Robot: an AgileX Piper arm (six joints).
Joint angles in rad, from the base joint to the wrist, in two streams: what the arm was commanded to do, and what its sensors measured. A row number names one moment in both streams.
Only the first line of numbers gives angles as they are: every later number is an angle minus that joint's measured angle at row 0.
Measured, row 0:
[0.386, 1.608, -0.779, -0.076, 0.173, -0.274]
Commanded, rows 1 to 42:
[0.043, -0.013, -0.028, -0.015, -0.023, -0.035]
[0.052, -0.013, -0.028, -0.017, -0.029, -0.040]
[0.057, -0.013, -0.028, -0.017, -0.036, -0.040]
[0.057, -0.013, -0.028, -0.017, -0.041, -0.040]
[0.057, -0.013, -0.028, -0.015, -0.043, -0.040]
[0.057, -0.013, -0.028, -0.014, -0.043, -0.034]
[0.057, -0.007, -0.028, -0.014, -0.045, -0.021]
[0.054, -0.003, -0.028, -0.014, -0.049, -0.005]
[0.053, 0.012, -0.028, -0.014, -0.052, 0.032]
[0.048, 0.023, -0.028, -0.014, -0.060, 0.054]
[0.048, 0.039, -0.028, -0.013, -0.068, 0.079]
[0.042, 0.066, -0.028, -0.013, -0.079, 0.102]
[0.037, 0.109, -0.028, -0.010, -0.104, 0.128]
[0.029, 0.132, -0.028, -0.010, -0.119, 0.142]
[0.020, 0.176, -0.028, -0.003, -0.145, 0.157]
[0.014, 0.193, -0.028, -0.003, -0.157, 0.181]
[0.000, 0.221, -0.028, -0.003, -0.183, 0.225]
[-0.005, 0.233, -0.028, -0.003, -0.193, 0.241]
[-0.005, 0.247, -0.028, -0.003, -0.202, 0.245]
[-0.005, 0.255, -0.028, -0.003, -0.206, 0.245]
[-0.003, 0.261, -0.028, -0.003, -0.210, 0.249]
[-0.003, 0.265, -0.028, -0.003, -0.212, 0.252]
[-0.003, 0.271, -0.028, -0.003, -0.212, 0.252]
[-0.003, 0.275, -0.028, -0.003, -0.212, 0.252]
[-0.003, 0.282, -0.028, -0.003, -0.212, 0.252]
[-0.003, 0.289, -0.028, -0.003, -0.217, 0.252]
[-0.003, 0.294, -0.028, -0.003, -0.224, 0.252]
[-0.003, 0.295, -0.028, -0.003, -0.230, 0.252]
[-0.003, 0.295, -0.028, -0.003, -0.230, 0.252]
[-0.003, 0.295, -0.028, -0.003, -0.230, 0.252]
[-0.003, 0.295, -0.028, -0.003, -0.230, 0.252]
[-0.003, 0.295, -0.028, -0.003, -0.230, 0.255]
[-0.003, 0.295, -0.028, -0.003, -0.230, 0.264]
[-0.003, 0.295, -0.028, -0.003, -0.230, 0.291]
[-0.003, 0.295, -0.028, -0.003, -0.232, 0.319]
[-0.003, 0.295, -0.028, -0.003, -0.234, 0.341]
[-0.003, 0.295, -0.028, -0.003, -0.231, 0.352]
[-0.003, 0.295, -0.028, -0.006, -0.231, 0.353]
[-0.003, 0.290, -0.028, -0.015, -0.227, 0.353]
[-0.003, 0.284, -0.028, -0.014, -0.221, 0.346]
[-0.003, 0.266, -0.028, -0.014, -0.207, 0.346]
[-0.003, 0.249, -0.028, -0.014, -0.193, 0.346]
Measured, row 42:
[-0.001, 0.298, -0.023, -0.003, -0.209, 0.338]
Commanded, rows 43 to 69:
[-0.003, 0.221, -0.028, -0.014, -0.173, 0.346]
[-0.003, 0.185, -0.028, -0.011, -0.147, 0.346]
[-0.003, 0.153, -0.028, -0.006, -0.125, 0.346]
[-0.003, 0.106, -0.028, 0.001, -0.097, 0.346]
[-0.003, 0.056, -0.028, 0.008, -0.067, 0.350]
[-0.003, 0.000, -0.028, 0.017, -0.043, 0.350]
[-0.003, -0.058, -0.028, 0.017, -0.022, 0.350]
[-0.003, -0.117, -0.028, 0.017, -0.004, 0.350]
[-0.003, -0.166, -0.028, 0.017, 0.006, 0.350]
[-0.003, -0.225, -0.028, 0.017, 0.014, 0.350]
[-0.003, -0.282, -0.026, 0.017, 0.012, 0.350]
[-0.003, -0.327, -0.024, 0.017, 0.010, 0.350]
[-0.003, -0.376, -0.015, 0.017, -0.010, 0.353]
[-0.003, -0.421, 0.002, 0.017, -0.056, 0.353]
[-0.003, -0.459, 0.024, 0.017, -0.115, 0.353]
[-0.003, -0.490, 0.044, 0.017, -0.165, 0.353]
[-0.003, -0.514, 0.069, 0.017, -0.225, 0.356]
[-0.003, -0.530, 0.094, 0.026, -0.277, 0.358]
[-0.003, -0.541, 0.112, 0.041, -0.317, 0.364]
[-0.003, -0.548, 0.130, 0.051, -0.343, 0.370]
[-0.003, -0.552, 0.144, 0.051, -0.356, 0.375]
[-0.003, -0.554, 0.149, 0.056, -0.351, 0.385]
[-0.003, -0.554, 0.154, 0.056, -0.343, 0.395]
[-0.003, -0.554, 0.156, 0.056, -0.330, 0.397]
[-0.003, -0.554, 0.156, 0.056, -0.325, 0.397]
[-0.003, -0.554, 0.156, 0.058, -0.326, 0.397]
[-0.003, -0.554, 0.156, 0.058, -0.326, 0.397]
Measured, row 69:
[-0.001, -0.547, 0.152, 0.052, -0.319, 0.388]
